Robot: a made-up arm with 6 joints. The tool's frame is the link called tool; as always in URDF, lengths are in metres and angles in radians. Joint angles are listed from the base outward. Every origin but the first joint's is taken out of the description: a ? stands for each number. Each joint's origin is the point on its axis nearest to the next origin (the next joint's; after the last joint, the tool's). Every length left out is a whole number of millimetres.
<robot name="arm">
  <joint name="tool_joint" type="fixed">
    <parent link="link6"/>
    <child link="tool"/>
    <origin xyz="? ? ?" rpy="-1.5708 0 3.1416"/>
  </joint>
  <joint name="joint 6" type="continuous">
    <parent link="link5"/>
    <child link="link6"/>
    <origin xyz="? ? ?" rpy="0 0 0"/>
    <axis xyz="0 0 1"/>
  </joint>
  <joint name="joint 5" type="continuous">
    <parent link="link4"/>
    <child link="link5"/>
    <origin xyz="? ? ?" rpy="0 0 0"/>
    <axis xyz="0 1 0"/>
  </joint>
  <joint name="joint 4" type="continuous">
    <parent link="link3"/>
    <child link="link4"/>
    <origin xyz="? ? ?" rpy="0 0 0"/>
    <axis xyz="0 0 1"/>
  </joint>
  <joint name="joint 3" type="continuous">
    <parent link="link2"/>
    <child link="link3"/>
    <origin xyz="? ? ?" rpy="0 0 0"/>
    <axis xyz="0 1 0"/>
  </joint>
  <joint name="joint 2" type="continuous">
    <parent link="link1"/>
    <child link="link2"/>
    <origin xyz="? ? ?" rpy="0 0 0"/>
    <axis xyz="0 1 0"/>
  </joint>
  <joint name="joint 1" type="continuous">
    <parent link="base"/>
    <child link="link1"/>
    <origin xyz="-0.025 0.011 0.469" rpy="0 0 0"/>
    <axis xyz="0 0 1"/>
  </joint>
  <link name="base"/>
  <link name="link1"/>
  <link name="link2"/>
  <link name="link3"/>
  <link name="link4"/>
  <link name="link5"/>
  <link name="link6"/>
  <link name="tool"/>
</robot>
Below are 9 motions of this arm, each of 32 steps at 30 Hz.
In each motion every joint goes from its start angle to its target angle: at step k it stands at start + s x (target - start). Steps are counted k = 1, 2, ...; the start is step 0. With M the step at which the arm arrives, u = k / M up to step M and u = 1 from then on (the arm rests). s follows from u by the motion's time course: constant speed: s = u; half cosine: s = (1 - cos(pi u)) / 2; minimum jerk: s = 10 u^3 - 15 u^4 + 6 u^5.
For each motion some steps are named. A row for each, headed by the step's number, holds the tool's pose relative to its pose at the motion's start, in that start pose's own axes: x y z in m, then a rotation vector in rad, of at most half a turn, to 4 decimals.
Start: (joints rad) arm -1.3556 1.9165 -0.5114 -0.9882 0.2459 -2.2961
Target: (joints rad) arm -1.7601 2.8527 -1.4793 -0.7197 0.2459 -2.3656
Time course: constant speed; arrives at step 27
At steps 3, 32:
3: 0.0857 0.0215 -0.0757 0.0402 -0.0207 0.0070
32: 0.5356 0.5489 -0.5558 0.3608 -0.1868 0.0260

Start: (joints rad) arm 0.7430 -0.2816 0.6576 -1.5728 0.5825 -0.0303
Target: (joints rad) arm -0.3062 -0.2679 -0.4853 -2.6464 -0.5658 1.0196
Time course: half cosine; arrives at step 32
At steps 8, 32:
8: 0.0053 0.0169 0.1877 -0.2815 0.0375 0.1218
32: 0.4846 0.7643 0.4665 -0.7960 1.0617 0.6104

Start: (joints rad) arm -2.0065 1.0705 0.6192 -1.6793 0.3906 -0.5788
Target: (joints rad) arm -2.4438 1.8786 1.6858 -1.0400 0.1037 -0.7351
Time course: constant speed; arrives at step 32
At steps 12, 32:
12: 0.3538 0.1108 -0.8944 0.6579 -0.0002 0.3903
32: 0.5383 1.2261 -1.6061 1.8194 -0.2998 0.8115

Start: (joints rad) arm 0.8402 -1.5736 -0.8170 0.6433 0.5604 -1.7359
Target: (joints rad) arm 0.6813 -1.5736 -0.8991 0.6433 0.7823 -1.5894
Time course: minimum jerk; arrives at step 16
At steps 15, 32:
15: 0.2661 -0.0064 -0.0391 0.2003 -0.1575 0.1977
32: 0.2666 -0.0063 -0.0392 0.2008 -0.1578 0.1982

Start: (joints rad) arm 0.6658 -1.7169 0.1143 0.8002 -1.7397 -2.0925
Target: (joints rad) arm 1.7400 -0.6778 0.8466 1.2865 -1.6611 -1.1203
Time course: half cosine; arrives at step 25
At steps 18, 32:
18: -2.0833 0.4490 0.4273 0.2234 0.9234 -0.6188
32: -2.1647 0.6663 0.8203 0.1652 1.1068 -0.8768

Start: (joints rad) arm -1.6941 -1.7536 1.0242 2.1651 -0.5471 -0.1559
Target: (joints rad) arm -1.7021 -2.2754 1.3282 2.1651 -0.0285 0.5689
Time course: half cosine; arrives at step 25
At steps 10, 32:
10: -0.0158 0.1580 -0.1181 0.0630 -0.2746 -0.2217
32: 0.0030 0.4948 -0.2809 0.0394 -0.7430 -0.6824

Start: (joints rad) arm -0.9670 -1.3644 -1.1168 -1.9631 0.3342 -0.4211
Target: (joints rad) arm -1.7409 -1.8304 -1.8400 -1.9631 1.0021 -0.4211
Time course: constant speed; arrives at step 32
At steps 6, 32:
6: -0.0868 -0.0087 0.3165 -0.0969 -0.2053 -0.1962
32: -0.9067 0.2887 0.8720 0.0750 -1.3502 -0.9978

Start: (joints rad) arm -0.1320 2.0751 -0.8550 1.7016 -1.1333 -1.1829
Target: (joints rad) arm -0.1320 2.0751 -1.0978 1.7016 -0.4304 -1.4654
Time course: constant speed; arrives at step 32
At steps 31, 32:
31: 0.2006 0.0638 -0.1669 0.7271 0.0918 -0.0141
32: 0.2078 0.0675 -0.1711 0.7509 0.0956 -0.0091

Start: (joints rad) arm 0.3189 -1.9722 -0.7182 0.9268 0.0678 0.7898
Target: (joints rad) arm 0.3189 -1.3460 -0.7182 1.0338 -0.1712 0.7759
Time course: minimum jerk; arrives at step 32
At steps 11, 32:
11: 0.0329 0.0936 0.2273 -0.1006 -0.0256 0.0592
32: 0.1153 0.6369 0.8704 -0.4519 -0.0625 0.2868

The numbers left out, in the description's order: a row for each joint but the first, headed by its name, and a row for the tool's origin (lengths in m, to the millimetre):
tool: -0.023 -0.021 0
joint 6: 0.013 0 0.133
joint 5: 0.016 0.004 0
joint 4: 0.02 0 0.931
joint 3: 0.016 0 0.831
joint 2: 0.019 0.045 0

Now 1 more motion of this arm.
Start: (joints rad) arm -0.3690 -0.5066 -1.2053 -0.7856 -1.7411 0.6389
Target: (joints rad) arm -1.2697 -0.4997 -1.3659 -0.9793 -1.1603 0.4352
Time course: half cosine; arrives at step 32
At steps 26, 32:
26: -0.0544 -0.8481 -0.6047 0.1206 -0.2200 0.1351
32: -0.0163 -0.9163 -0.6644 0.1338 -0.2329 0.1496

